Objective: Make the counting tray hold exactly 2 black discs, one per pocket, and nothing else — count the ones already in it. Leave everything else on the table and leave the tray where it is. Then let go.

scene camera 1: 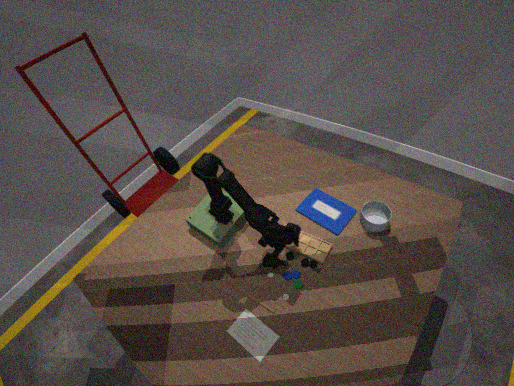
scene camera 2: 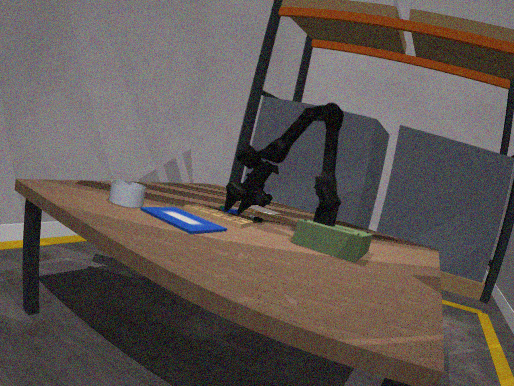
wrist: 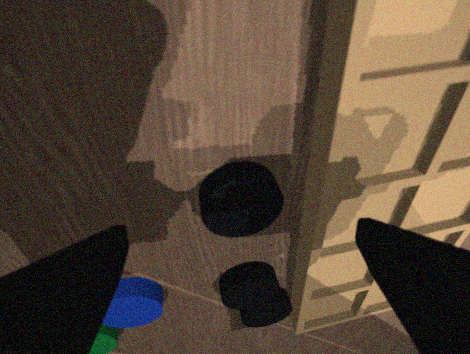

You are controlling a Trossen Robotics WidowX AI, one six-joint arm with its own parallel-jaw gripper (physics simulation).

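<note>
The pale wooden counting tray (scene camera 1: 322,248) (scene camera 2: 240,221) (wrist: 320,150) lies right of my gripper in the wrist view; no disc shows in its visible pockets, but part is out of frame. My gripper (scene camera 1: 284,251) (scene camera 2: 234,210) (wrist: 244,232) is open and empty, low over the table beside the tray. One black disc (scene camera 1: 290,255) (wrist: 241,198) lies on the table outside the tray, between the fingers' lines in the wrist view. Two more black discs, one (scene camera 1: 305,262) (wrist: 245,284) and another (scene camera 1: 313,264) (wrist: 267,307), lie close together by the tray's side.
Blue discs (scene camera 1: 288,276) (wrist: 134,302), a green disc (scene camera 1: 298,284) (wrist: 106,340) and white discs (scene camera 1: 270,275) lie near the gripper. A blue board (scene camera 1: 345,215) (scene camera 2: 205,227), a grey bowl (scene camera 1: 375,217) (scene camera 2: 127,194), a thin stick (scene camera 1: 261,303) and a printed sheet (scene camera 1: 253,335) lie around.
</note>
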